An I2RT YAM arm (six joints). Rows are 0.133 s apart.
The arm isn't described. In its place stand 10 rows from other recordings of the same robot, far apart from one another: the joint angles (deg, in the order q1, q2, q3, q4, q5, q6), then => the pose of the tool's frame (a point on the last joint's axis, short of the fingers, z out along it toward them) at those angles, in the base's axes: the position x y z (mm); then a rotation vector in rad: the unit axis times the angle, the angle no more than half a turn.
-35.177 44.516 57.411 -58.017 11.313 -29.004 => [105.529 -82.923 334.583 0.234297 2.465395 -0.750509]
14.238 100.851 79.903 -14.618 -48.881 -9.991 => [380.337 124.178 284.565 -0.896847 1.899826 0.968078]
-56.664 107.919 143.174 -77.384 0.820 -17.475 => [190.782 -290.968 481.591 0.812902 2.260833 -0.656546]
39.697 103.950 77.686 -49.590 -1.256 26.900 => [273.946 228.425 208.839 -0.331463 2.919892 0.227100]
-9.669 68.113 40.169 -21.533 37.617 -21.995 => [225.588 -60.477 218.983 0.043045 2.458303 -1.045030]
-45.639 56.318 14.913 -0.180 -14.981 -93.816 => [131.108 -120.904 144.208 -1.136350 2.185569 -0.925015]
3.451 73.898 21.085 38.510 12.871 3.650 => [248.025 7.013 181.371 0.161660 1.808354 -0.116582]
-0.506 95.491 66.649 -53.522 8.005 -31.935 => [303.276 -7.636 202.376 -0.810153 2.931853 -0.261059]
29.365 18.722 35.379 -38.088 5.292 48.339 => [79.496 40.963 285.958 0.397617 1.991393 0.794998]
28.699 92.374 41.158 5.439 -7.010 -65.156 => [267.573 151.440 145.526 -1.769583 1.573705 -0.163147]
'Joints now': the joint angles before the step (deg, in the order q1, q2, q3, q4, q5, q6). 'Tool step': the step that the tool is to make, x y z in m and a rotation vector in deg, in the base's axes. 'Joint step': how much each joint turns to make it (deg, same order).
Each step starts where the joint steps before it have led.
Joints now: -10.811, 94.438, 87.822, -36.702, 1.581, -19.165
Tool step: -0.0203, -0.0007, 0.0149, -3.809, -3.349, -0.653
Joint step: -0.517, -5.162, -3.289, 2.249, 2.143, -2.239
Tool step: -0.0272, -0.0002, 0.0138, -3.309, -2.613, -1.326
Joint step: -0.748, -6.203, -3.775, 0.953, 2.108, -1.804
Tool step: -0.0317, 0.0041, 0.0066, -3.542, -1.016, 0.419
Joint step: -0.368, -7.067, -4.933, -0.037, 1.204, -3.135
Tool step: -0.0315, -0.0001, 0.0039, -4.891, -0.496, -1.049
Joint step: -1.185, -6.839, -4.553, -0.121, 2.396, -4.033
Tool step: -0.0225, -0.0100, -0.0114, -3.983, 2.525, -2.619
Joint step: -3.284, -4.395, -5.003, -0.017, 1.817, -4.247
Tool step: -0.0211, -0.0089, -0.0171, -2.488, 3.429, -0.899
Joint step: -3.801, -4.063, -5.466, -0.173, -0.550, -4.565
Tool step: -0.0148, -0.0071, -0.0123, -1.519, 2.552, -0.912
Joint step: -3.255, -2.629, -3.619, -0.191, -0.594, -3.337
